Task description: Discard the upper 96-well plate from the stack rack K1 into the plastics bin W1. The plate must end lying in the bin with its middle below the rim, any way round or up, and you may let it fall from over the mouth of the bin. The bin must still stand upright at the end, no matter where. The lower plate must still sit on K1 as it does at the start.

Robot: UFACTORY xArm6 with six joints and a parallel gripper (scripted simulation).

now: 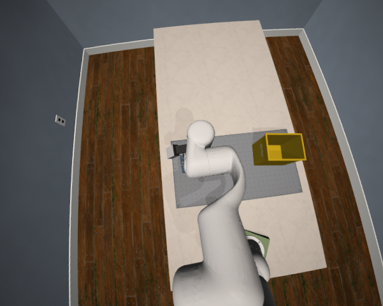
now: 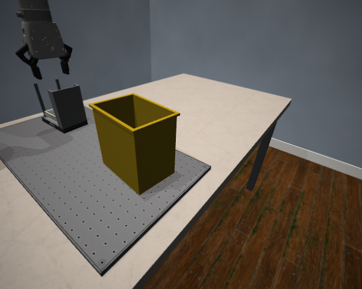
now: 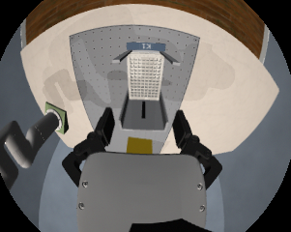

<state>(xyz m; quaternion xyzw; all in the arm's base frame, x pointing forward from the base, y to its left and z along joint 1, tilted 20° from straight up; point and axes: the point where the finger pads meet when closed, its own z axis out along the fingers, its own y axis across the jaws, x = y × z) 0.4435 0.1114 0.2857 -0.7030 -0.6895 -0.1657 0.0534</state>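
My hand is 15 cm above the white 96-well plate. From my hand the other things lie so: yellow plastics bin W1: 41 cm to the right, 10 cm below, 2 cm behind.
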